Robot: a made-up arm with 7 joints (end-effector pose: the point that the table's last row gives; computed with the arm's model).
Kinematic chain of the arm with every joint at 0, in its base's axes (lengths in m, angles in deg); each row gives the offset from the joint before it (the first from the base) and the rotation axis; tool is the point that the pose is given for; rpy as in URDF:
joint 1: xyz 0 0 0.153 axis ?
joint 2: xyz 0 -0.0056 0.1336 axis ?
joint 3: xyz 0 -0.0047 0.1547 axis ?
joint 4: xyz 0 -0.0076 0.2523 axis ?
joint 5: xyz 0 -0.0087 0.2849 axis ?
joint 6: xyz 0 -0.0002 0.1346 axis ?
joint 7: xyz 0 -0.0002 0.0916 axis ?
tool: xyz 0 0 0 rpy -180 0 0
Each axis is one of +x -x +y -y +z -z.
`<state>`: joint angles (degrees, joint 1 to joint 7).
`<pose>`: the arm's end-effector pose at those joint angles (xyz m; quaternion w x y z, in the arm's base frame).
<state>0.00 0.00 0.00 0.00 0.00 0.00 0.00</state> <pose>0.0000 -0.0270 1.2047 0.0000 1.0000 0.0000 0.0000</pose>
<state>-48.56 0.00 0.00 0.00 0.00 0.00 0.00</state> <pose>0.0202 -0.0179 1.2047 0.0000 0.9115 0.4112 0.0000</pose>
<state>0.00 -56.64 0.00 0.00 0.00 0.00 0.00</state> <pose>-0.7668 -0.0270 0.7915 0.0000 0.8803 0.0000 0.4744</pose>
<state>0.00 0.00 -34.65 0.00 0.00 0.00 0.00</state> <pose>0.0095 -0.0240 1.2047 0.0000 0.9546 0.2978 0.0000</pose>
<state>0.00 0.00 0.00 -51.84 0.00 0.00 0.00</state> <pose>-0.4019 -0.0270 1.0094 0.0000 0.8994 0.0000 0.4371</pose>
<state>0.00 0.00 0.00 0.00 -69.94 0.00 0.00</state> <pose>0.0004 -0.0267 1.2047 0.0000 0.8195 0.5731 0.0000</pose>
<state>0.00 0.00 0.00 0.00 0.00 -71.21 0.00</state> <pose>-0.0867 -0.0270 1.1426 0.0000 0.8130 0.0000 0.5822</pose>
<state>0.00 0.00 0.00 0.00 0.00 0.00 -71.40</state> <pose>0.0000 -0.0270 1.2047 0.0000 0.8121 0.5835 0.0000</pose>
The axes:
joint 1: -z
joint 2: +y
joint 3: -z
joint 4: +y
joint 5: -z
joint 6: +y
joint 7: -z

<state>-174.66 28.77 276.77 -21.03 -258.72 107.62 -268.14</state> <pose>-0.4228 0.2184 0.9186 0.8222 0.2678 0.2316 0.4458</pose>
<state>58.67 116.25 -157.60 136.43 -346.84 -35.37 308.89</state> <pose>0.2374 -0.1244 0.5611 0.1733 -0.1025 -0.9793 -0.0196</pose>
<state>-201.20 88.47 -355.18 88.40 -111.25 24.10 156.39</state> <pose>-0.4295 -0.1302 -0.2040 0.8180 -0.1287 0.1318 0.5449</pose>
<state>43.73 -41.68 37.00 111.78 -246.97 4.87 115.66</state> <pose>-0.1264 -0.3151 0.6946 0.5425 -0.6264 -0.4631 -0.3145</pose>
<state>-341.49 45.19 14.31 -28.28 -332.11 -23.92 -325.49</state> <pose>0.4063 -0.0764 1.0585 0.1626 0.7001 -0.6888 0.0950</pose>
